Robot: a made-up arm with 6 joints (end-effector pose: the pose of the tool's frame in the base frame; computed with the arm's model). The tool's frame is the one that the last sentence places. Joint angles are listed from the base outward.
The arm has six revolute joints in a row. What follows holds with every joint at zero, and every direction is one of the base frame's. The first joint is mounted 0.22 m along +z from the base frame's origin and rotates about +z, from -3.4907 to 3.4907 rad. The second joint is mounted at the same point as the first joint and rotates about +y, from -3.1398 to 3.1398 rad. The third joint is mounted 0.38 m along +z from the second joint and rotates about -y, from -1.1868 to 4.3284 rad. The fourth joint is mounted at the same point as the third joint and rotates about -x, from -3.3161 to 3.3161 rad. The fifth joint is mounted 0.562 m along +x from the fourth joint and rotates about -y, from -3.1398 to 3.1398 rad. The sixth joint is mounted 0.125 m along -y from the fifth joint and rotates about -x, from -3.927 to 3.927 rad. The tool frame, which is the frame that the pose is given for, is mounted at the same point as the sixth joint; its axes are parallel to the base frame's.
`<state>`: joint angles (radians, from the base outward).
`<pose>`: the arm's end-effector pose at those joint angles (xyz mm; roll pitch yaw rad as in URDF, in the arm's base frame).
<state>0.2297 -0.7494 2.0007 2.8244 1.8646 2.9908</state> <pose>-799.4 -65.0 676.6 -0.2847 -0.8185 0.6818</pose>
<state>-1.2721 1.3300 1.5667 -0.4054 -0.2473 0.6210</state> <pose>163.0 -919.7 394.5 -0.2275 -0.0087 -1.1754</pose>
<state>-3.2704 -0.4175 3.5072 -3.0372 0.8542 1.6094</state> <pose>541.0 -195.4 180.1 -1.6835 -0.0682 -0.0500</pose>
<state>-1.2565 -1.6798 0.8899 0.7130 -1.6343 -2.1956</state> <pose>-366.5 821.5 414.1 2.9540 -0.6440 -2.2115</pose>
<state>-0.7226 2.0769 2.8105 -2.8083 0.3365 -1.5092</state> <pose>661.1 -425.4 381.7 -1.9008 -0.4118 -0.8408</pose>
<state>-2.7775 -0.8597 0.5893 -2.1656 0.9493 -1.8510</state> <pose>134.1 -23.8 1013.3 -1.4089 -0.5499 2.5952</pose>
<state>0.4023 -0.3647 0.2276 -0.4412 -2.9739 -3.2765</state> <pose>376.0 37.2 844.5 -0.3664 0.7419 -2.8361</pose>
